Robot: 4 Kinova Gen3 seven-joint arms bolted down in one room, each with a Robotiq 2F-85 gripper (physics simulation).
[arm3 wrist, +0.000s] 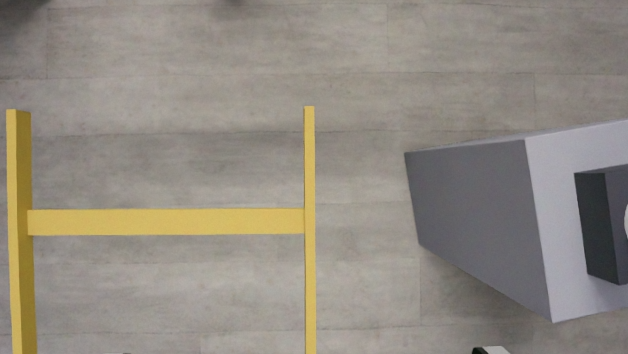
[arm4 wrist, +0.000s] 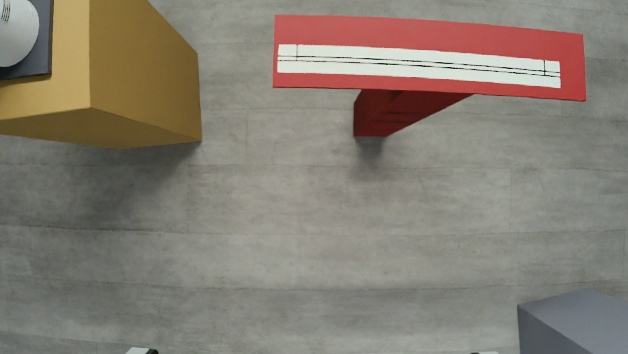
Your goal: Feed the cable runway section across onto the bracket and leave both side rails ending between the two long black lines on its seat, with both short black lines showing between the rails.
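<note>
The yellow cable runway section (arm3 wrist: 165,222) shows in the left half of the arm3 wrist view, with two side rails joined by a rung. Its rail ends point to the top of that view. The arm3 gripper (arm3 wrist: 305,350) is open, its fingertips wide apart at the bottom edge, with the right rail running between them in the picture; the height gap is unclear. The red bracket (arm4 wrist: 430,27) stands upper right in the arm4 wrist view. Its white seat strip (arm4 wrist: 400,73) bears two long black lines and a short black line near each end. The arm4 gripper (arm4 wrist: 314,351) is open and empty.
A grey pedestal (arm3 wrist: 475,210) with a dark mounting block (arm3 wrist: 595,225) stands right of the runway. A tan pedestal (arm4 wrist: 145,75) carrying a white arm base (arm4 wrist: 17,32) stands left of the bracket. A grey block (arm4 wrist: 565,325) shows at lower right.
</note>
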